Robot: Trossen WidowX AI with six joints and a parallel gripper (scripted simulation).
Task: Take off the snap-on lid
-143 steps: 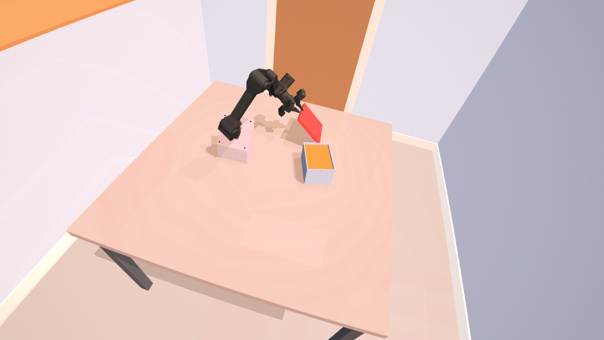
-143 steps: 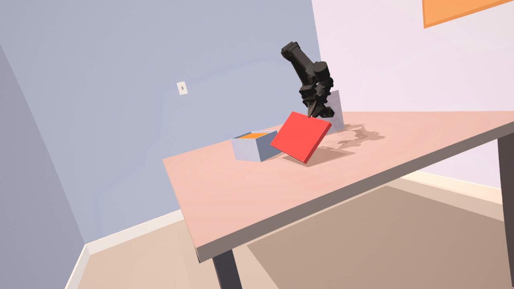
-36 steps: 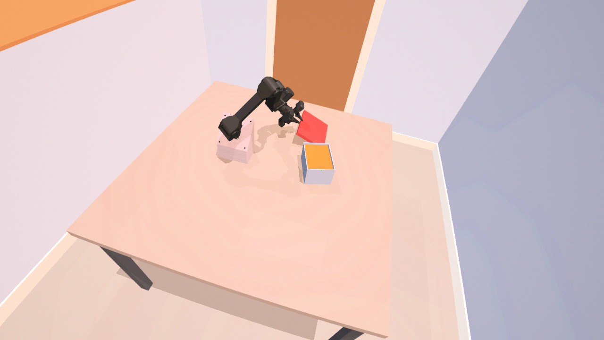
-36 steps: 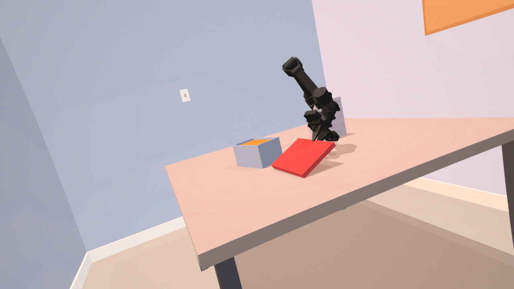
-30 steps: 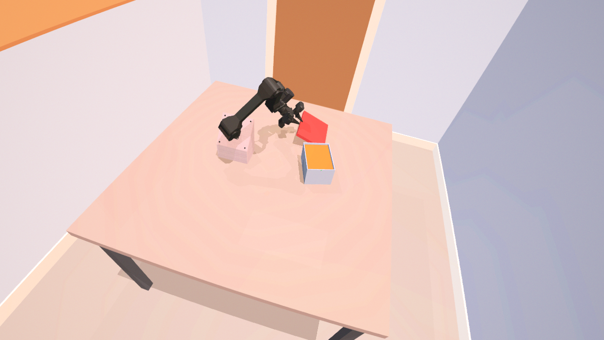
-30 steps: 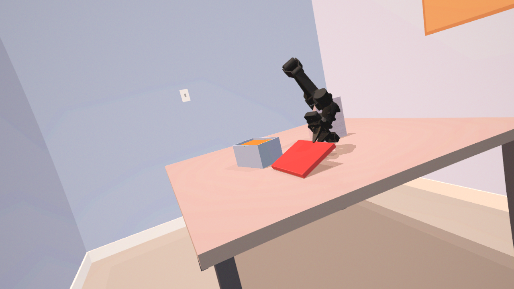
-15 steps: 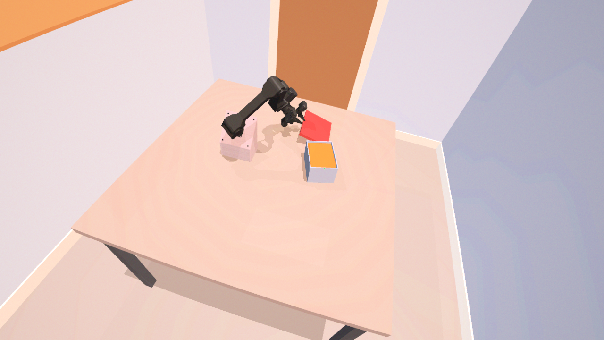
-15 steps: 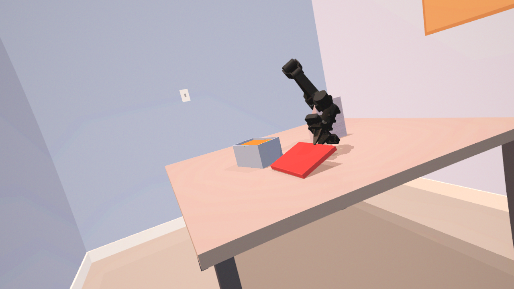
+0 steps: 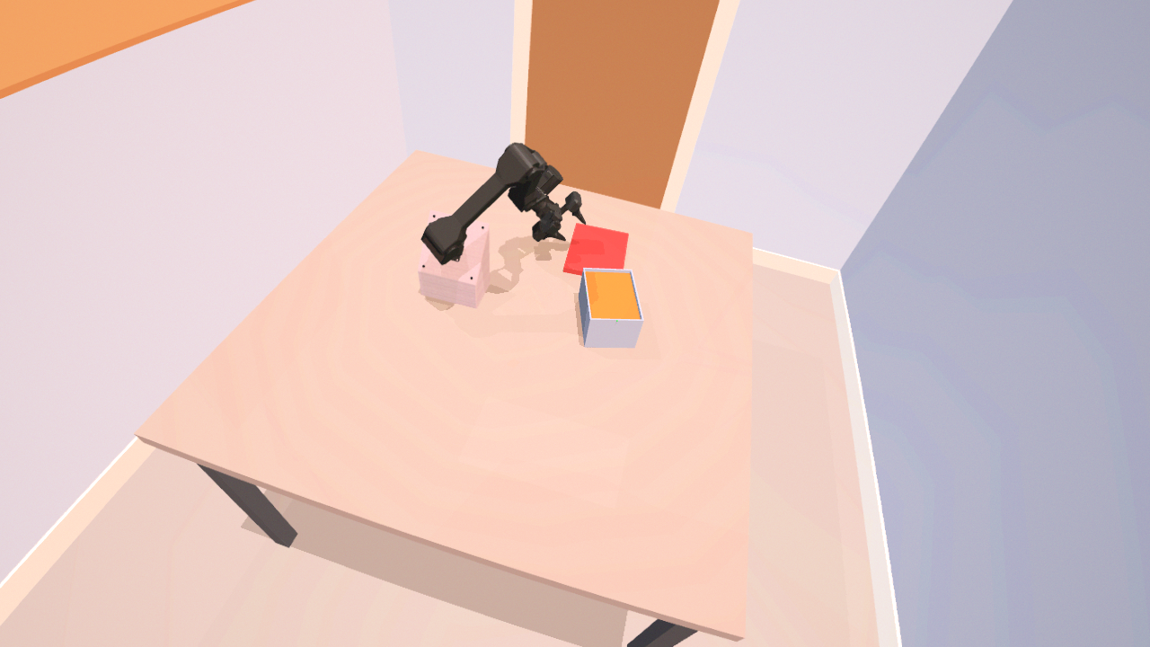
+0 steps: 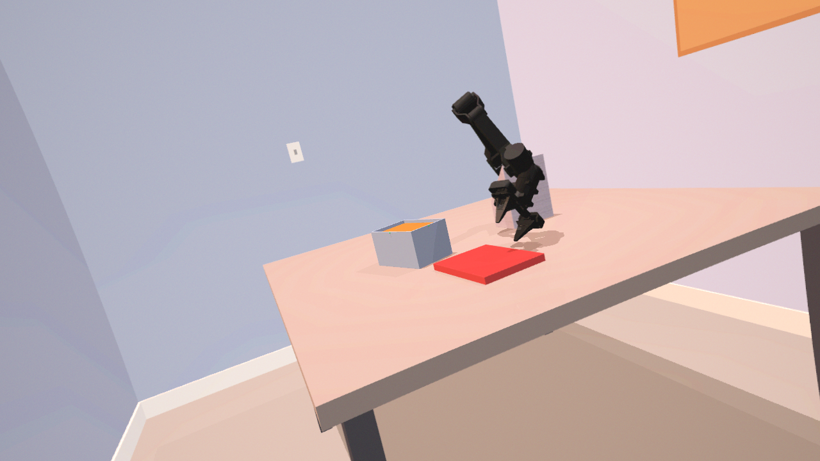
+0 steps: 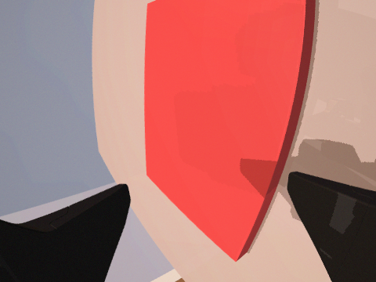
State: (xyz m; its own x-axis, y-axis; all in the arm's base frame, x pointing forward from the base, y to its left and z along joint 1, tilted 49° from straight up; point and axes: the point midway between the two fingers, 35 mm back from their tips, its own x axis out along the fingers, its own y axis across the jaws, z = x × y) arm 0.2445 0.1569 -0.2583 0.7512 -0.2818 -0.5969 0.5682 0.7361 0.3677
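Now: gripper tip 8 cm short of the red lid and 5 cm above it. From my gripper tip the other things lie so: grey storage box (17 cm ahead, 27 cm to the right, 1 cm below).
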